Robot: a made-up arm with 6 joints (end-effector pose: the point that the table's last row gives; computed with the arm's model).
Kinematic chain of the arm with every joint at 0, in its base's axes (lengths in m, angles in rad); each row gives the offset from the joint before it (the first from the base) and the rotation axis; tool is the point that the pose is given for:
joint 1: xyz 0 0 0.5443 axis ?
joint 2: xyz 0 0 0 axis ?
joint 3: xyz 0 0 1.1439 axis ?
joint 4: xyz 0 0 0 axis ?
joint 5: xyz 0.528 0 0 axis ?
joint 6: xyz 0 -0.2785 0 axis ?
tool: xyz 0 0 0
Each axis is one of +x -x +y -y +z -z.
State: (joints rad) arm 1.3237 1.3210 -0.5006 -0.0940 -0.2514 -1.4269
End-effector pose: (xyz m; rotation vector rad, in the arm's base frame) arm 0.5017 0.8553 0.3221 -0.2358 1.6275 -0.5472
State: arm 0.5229 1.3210 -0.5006 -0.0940 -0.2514 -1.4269
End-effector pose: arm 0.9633 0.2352 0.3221 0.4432 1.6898 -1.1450
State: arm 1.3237 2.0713 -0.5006 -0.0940 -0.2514 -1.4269
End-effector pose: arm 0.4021 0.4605 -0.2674 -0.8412 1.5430 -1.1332
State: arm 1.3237 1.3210 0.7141 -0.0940 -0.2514 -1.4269
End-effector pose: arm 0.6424 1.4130 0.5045 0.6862 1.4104 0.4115
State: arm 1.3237 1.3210 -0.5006 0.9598 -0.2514 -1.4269
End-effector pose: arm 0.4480 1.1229 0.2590 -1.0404 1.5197 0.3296
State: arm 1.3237 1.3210 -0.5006 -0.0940 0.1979 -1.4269
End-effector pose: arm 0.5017 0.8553 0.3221 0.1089 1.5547 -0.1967
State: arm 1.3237 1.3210 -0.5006 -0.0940 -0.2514 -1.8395
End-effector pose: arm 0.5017 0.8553 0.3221 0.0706 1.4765 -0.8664
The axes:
joint 1: +z
joint 2: +y
joint 3: -y
joint 4: -x
joint 5: -y
joint 6: -x

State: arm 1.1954 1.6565 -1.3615 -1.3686 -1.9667 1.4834
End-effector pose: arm 0.2655 0.5211 0.6520 -1.0623 -2.7047 -0.0587
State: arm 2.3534 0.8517 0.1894 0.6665 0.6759 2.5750
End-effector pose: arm -0.8199 1.1350 1.1089 0.5956 3.0014 -0.1098
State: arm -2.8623 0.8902 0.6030 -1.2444 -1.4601 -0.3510
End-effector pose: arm -1.2941 -0.2782 0.8615 2.0044 -1.2697 -1.0683
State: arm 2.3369 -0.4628 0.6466 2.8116 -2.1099 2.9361
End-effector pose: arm 0.0573 -0.4395 2.0808 -2.9514 0.7922 0.1217
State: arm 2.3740 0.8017 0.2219 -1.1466 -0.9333 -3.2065
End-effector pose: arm -0.7296 0.8634 0.8383 0.3952 1.5139 -1.9098
